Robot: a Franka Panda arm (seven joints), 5 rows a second.
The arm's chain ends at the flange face. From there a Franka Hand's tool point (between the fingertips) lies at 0.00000 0.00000 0.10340 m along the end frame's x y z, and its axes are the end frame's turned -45 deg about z.
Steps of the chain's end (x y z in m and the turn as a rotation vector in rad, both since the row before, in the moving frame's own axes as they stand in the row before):
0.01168, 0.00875, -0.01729, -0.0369, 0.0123, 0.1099
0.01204, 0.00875, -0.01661, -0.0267, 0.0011, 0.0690
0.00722, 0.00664, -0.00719, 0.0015, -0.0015, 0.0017
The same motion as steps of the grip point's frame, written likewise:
0.00008, 0.01794, -0.01737, -0.0348, -0.0174, 0.1099
0.00039, 0.01667, -0.01665, -0.0197, -0.0181, 0.0690
0.00041, 0.00958, -0.00719, 0.0021, 0.0000, 0.0017

